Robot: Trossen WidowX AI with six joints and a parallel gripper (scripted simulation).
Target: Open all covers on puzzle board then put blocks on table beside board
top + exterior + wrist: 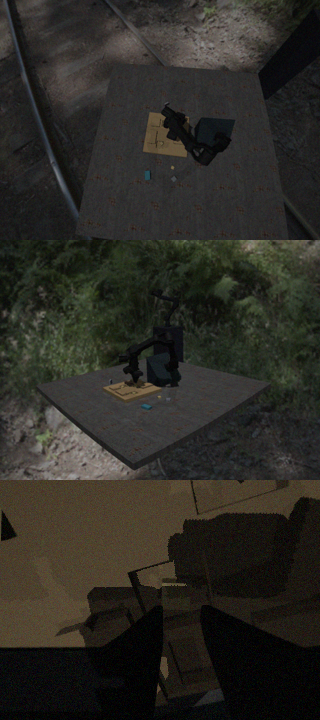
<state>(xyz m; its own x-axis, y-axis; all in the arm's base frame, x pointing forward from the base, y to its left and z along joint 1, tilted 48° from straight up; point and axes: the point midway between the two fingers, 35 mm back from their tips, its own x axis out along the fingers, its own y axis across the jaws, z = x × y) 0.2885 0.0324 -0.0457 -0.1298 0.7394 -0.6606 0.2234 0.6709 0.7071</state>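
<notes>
My gripper tip is 5 cm short of the tan puzzle board, 1 cm to the right of it and 2 cm above it. Round my gripper tip: teal block 13 cm ahead, 32 cm to the left, 4 cm below.
</notes>
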